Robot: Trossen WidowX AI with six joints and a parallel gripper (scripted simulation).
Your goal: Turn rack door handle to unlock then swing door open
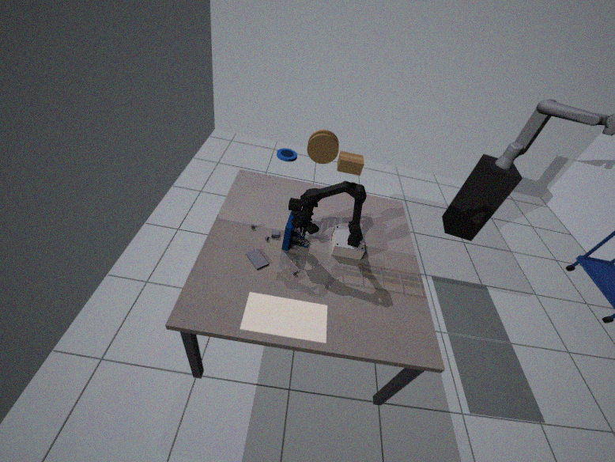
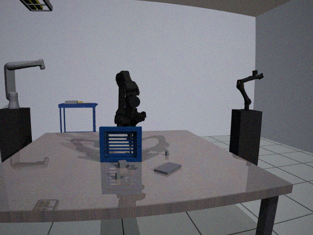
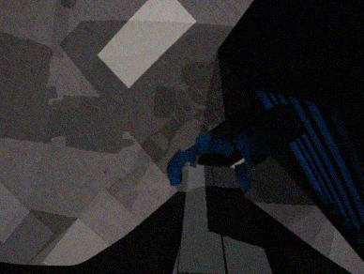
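Right now the upright handle is 2 cm below my gripper tip. The rest, counted from my gripper tip: small post 21 cm to the left, 11 cm below, 3 cm behind; flat grey plate 19 cm to the left, 19 cm ahead, 12 cm below.
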